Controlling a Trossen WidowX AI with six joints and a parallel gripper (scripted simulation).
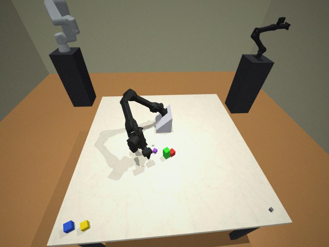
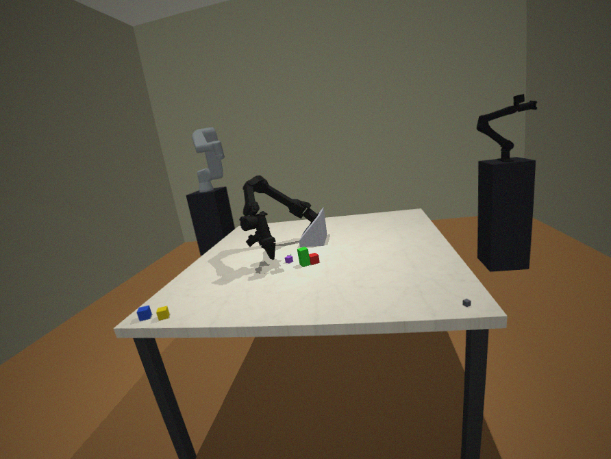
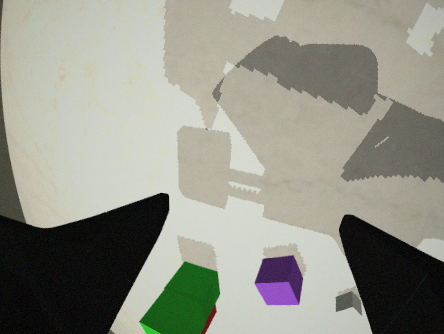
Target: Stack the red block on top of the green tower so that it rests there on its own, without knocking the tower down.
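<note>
Now: the red block 190 mm to the left of my gripper tip, 30 mm behind it and 20 mm below it. The rest, counted from my gripper tip: white cube (120 mm behind, 50 mm to the left, 40 mm below); then yellow block (400 mm ahead, 320 mm to the right, 30 mm below); then purple cube (60 mm to the left, 60 mm behind, 30 mm below).
</note>
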